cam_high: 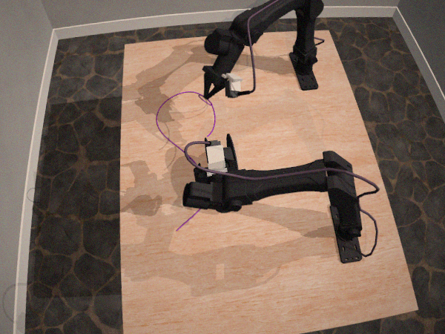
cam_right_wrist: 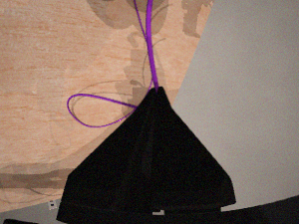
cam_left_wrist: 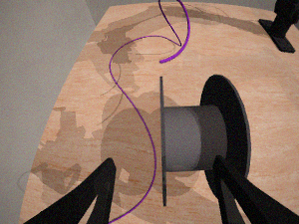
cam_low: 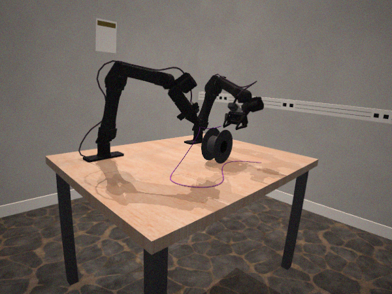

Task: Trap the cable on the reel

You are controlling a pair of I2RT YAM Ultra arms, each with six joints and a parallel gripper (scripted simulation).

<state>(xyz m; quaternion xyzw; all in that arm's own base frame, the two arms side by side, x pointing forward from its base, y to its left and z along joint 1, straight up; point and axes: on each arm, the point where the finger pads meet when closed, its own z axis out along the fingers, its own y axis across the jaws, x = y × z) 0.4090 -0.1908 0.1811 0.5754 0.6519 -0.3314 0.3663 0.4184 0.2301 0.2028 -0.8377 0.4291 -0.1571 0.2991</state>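
The black reel is 3 cm behind my right hand, 17 cm to the left of it and 12 cm below it.
Now: left hand 30 mm past the black reel, 50 mm to the left of it and 100 mm above it.
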